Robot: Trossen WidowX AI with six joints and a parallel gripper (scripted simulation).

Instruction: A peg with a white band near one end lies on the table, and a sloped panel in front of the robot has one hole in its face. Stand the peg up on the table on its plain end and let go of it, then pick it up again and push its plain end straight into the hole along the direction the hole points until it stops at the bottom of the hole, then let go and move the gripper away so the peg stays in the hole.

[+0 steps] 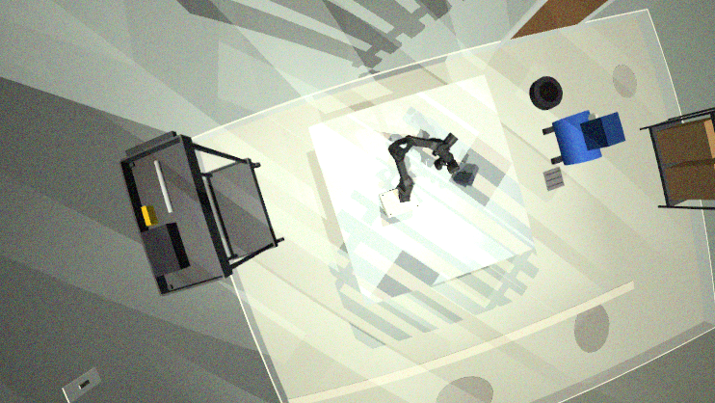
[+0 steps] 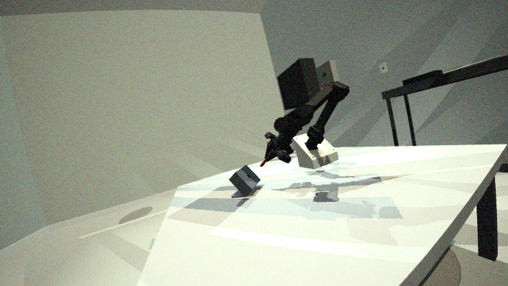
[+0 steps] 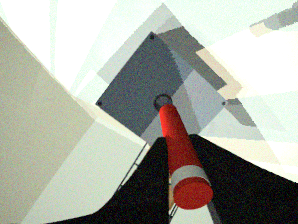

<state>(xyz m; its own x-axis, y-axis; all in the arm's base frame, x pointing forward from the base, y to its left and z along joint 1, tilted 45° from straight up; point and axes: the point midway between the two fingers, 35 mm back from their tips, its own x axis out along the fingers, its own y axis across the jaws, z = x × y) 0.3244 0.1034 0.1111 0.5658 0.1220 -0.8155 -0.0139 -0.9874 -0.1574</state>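
My gripper tip is 10 cm short of the sloped panel, 6 cm to the left of it and 8 cm above it. Round my gripper tip: red peg: 1 cm behind, 1 cm to the left, 1 cm above.
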